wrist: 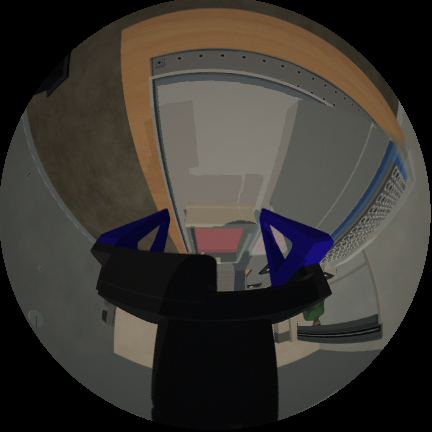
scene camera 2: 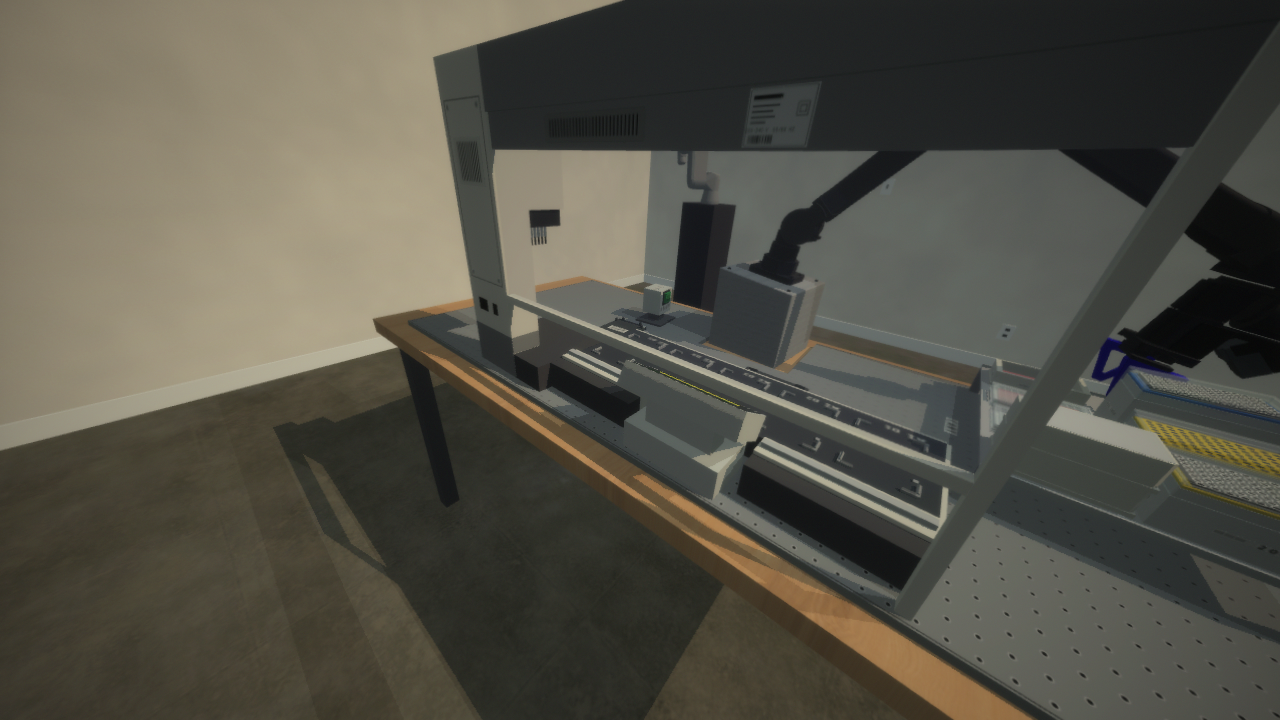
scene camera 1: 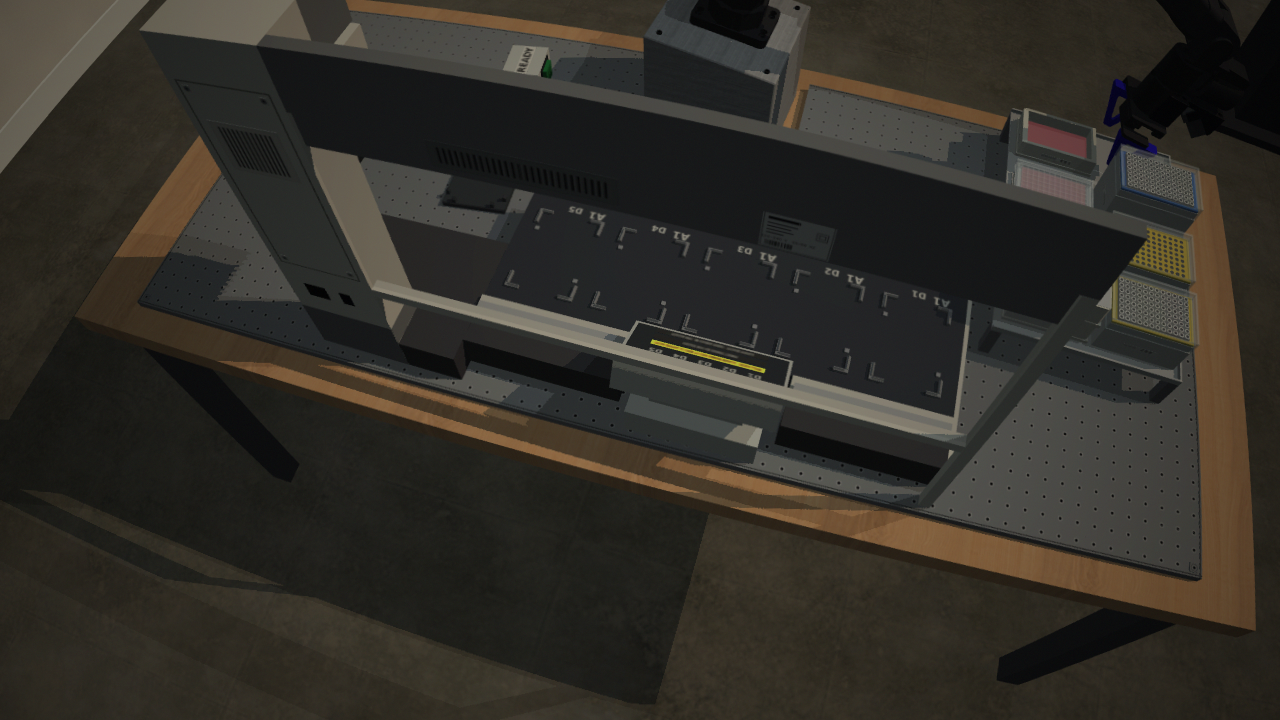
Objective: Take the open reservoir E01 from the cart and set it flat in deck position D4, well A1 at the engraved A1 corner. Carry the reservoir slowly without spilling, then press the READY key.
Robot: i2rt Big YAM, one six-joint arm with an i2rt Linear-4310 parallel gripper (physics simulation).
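The open reservoir E01 [scene camera 1: 1058, 140] [wrist: 218, 239], with red liquid, stands upright at the back left of the cart [wrist: 220, 135]. My gripper [scene camera 1: 1109, 139] [scene camera 2: 1103, 383] [wrist: 214, 213] is open and empty, at the outer side of the reservoir near its level. In the wrist view the reservoir shows between and beyond the blue fingers, apart from them. Deck position D4 [scene camera 1: 641, 274] has four corner brackets and an engraved A1, and holds no labware. The READY key [scene camera 1: 528, 60] [scene camera 2: 657, 298] with its green button stands on the table behind the deck.
A pink plate [scene camera 1: 1053, 186] sits beside the reservoir. A blue-rimmed tip box [scene camera 1: 1159, 179] [wrist: 372, 220] and yellow-rimmed boxes [scene camera 1: 1154, 308] stand close by. A dark overhead beam [scene camera 1: 626, 165] [scene camera 2: 680, 98] spans the deck, with a slanted post [scene camera 1: 1011, 402] [scene camera 2: 1074, 340] at its cart end.
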